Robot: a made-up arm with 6 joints.
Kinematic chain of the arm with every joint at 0, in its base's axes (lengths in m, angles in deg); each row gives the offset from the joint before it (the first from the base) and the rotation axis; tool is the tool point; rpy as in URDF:
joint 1: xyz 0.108 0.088 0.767 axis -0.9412 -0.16 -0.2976
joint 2: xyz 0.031 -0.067 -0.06 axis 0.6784 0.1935 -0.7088
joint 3: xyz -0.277 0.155 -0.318 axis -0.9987 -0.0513 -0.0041
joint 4: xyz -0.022 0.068 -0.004 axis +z
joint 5: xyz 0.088 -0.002 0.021 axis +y
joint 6: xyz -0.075 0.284 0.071 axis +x
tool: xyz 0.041 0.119 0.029 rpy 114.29 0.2 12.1
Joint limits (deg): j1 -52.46..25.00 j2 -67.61..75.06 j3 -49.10..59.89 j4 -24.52..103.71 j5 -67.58..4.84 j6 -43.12..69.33
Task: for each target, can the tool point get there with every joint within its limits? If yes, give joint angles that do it. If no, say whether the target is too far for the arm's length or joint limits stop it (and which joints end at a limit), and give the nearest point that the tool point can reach.
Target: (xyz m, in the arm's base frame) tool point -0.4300 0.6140 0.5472
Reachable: yes | joints -40.36 -17.61 27.79 3.07 -29.32 37.66
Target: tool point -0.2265 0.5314 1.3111
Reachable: yes | joints -46.65 48.43 38.17 60.56 -20.66 24.90
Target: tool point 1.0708 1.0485 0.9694
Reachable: no: too far | nearest point 0.5495 0.7305 0.8340 | short by 0.625 m
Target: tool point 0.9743 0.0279 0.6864
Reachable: no: joint limits stop it (at a limit: joint 1, joint 2, joint 4, joint 5) | nearest point 0.6434 0.4209 0.7581 | short by 0.519 m
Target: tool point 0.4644 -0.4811 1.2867
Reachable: no: joint limits stop it (at a limit: joint 1, joint 2, joint 5) | nearest point 0.2721 -0.0774 1.1715 | short by 0.462 m
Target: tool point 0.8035 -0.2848 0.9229
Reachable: no: joint limits stop it (at a limit: joint 1, joint 2, joint 5) | nearest point 0.4210 0.0298 1.0040 | short by 0.502 m
